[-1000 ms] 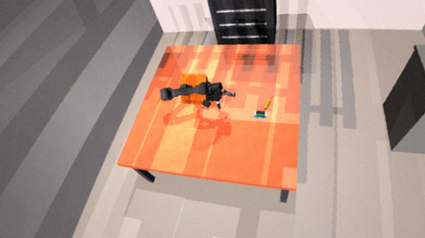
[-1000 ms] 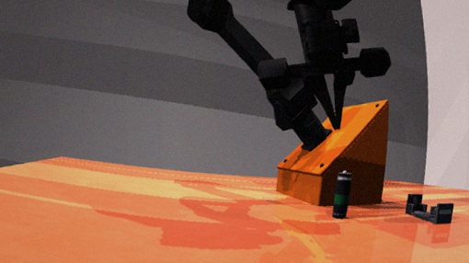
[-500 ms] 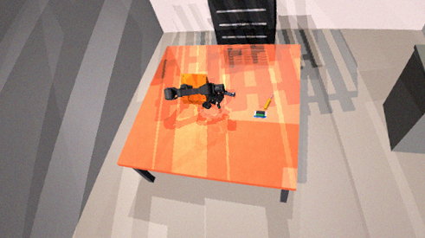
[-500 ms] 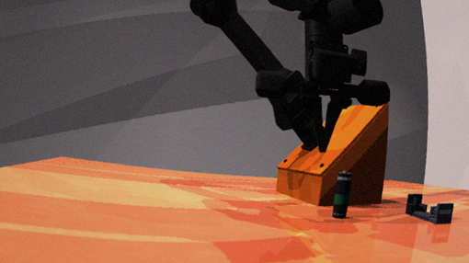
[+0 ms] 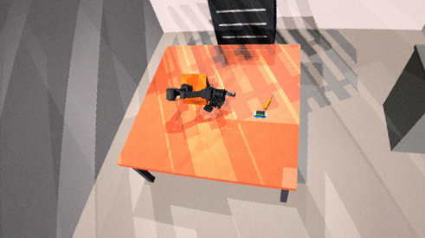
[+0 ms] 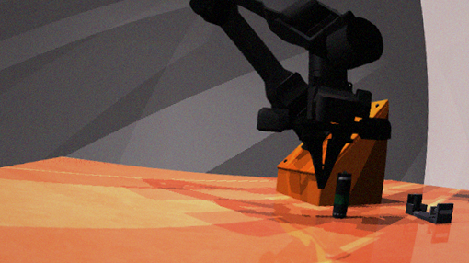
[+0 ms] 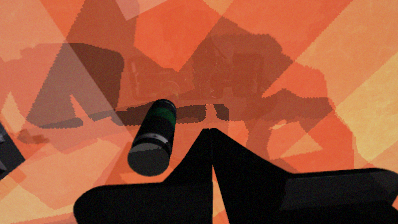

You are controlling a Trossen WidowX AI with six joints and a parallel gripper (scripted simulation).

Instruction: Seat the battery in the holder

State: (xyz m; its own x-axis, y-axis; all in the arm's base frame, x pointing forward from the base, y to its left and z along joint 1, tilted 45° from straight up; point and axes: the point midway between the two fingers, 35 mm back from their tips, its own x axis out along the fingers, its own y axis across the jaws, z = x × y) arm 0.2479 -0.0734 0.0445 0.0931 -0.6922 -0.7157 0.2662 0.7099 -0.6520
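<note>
The battery is 10 mm ahead of my gripper tip, 30 mm to the left of it and 10 mm below it. Also, from my gripper tip: yellow screwdriver 380 mm ahead, 160 mm to the left, 30 mm below.
</note>
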